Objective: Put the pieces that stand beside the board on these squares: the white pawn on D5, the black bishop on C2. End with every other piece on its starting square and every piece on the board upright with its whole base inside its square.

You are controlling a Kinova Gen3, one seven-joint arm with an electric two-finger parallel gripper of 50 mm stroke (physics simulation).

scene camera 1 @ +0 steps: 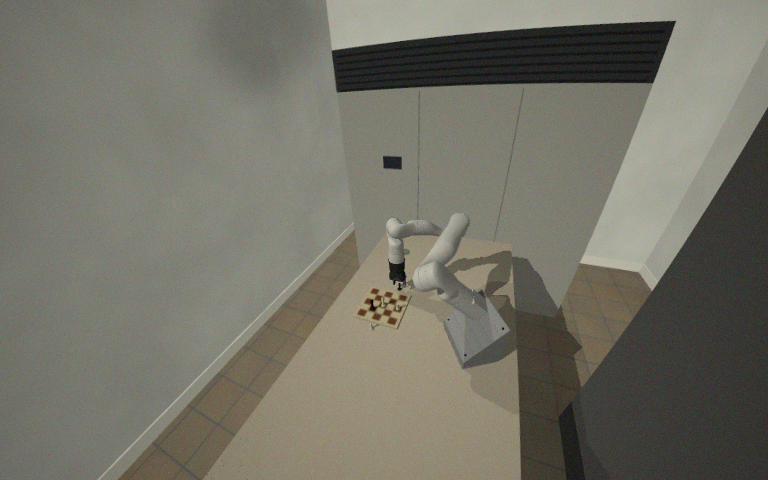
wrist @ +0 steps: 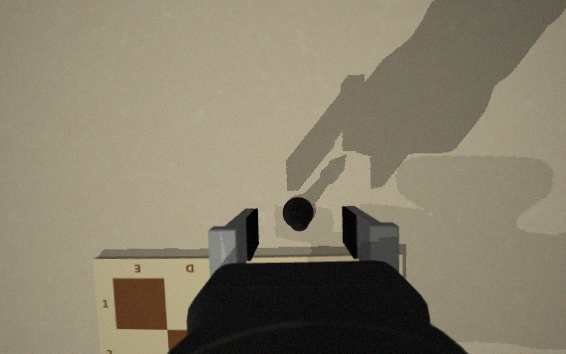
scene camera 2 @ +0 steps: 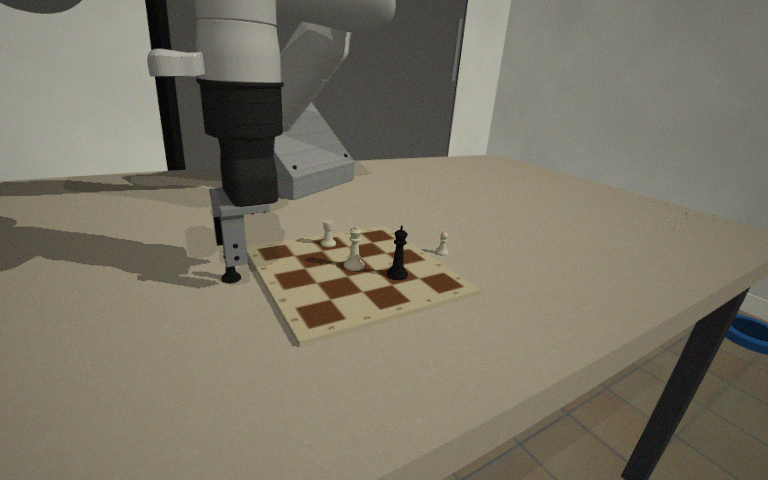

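Pixels of known places: gripper, fingertip midpoint: (scene camera 1: 399,284) (wrist: 300,225) (scene camera 2: 231,253); arm's base, origin of the base link: (scene camera 1: 476,308).
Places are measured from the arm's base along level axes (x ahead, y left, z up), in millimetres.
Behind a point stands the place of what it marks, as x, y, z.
The black bishop (scene camera 2: 230,276) @(387, -160, -138) (wrist: 298,214) @(381, -162, -108) stands upright on the table beside the board's row 1 edge. My gripper (scene camera 1: 398,283) @(380, -155, -113) (scene camera 2: 234,262) @(380, -155, -113) (wrist: 300,225) @(380, -155, -113) is open and lowered around the bishop, with one finger on each side and a gap to each in the wrist view. In scene camera 2 the near finger hides the bishop's upper part. The white pawn (scene camera 1: 372,326) @(415, 118, -137) (scene camera 2: 442,245) @(422, 117, -131) stands on the table off the opposite edge of the board (scene camera 2: 355,306) @(498, -58, -139) (wrist: 189,300) @(458, -98, -139). D5 and C2 hold no piece.
On the board, a tall white piece (scene camera 1: 383,302) @(414, -16, -116) (scene camera 2: 354,251) @(421, -21, -117) stands on C3, a tall black piece (scene camera 1: 372,305) @(456, 21, -114) (scene camera 2: 398,257) @(462, 15, -113) on D4, and a white rook (scene camera 1: 398,307) @(338, -17, -125) (scene camera 2: 327,234) @(347, -25, -122) on A3. The arm's base (scene camera 1: 475,333) @(-11, 93, -36) (scene camera 2: 317,164) @(68, 72, -91) stands beyond the A side.
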